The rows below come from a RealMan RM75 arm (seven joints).
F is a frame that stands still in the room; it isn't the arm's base.
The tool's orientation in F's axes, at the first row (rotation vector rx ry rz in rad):
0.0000 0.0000 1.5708
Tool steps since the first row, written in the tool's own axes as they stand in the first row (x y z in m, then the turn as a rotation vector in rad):
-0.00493 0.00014 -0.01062 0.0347 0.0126 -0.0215
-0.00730 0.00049 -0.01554 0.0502 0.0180 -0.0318
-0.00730 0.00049 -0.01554 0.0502 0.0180 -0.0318
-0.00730 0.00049 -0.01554 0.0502 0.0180 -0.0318
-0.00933 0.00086 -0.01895 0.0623 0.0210 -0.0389
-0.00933 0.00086 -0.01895 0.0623 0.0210 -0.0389
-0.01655 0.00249 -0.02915 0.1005 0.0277 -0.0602
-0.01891 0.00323 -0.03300 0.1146 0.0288 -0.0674
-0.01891 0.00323 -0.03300 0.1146 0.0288 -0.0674
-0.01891 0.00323 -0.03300 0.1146 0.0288 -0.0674
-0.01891 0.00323 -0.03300 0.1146 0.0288 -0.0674
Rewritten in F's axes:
-0.00014 -0.00493 -0.01062 -0.0126 0.0347 -0.0215
-0.00049 -0.00730 -0.01554 -0.0180 0.0502 -0.0318
-0.00049 -0.00730 -0.01554 -0.0180 0.0502 -0.0318
-0.00049 -0.00730 -0.01554 -0.0180 0.0502 -0.0318
-0.00086 -0.00933 -0.01895 -0.0210 0.0623 -0.0389
-0.00086 -0.00933 -0.01895 -0.0210 0.0623 -0.0389
-0.00249 -0.01655 -0.02915 -0.0277 0.1005 -0.0602
-0.00323 -0.01891 -0.03300 -0.0288 0.1146 -0.0674
-0.00323 -0.01891 -0.03300 -0.0288 0.1146 -0.0674
-0.00323 -0.01891 -0.03300 -0.0288 0.1146 -0.0674
-0.00323 -0.01891 -0.03300 -0.0288 0.1146 -0.0674

